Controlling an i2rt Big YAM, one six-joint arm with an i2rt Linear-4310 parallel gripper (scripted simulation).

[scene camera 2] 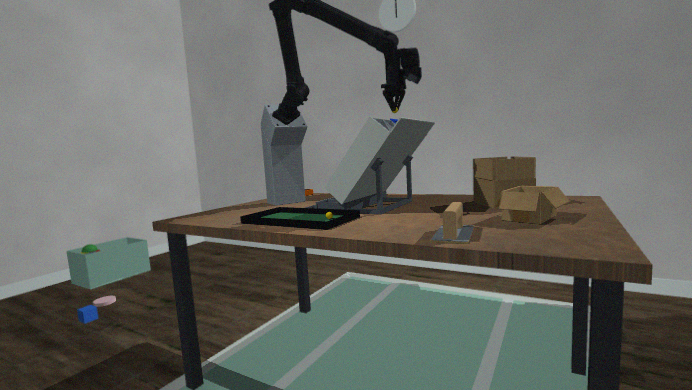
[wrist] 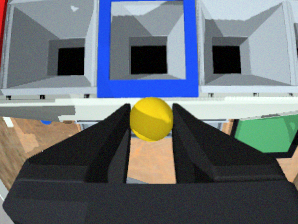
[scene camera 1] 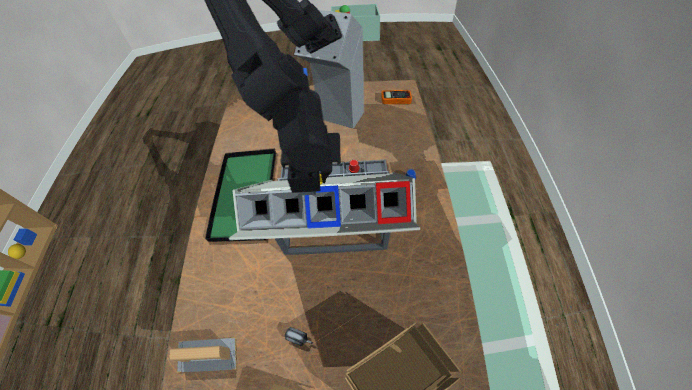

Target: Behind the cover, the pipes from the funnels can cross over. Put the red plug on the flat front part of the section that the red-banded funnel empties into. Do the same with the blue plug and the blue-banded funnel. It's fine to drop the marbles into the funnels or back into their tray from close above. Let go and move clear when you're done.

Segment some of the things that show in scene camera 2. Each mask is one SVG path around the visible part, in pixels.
A cardboard box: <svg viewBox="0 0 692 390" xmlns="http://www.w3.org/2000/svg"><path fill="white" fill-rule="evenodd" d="M536 157L511 157L511 159L507 159L507 157L476 158L473 161L474 202L493 209L499 209L500 206L494 207L502 190L516 186L536 186Z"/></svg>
A green marble tray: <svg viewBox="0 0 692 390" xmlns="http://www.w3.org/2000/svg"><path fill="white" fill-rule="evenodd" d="M240 216L242 224L328 230L359 218L360 210L277 207ZM327 212L331 212L333 214L333 217L331 219L326 218Z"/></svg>
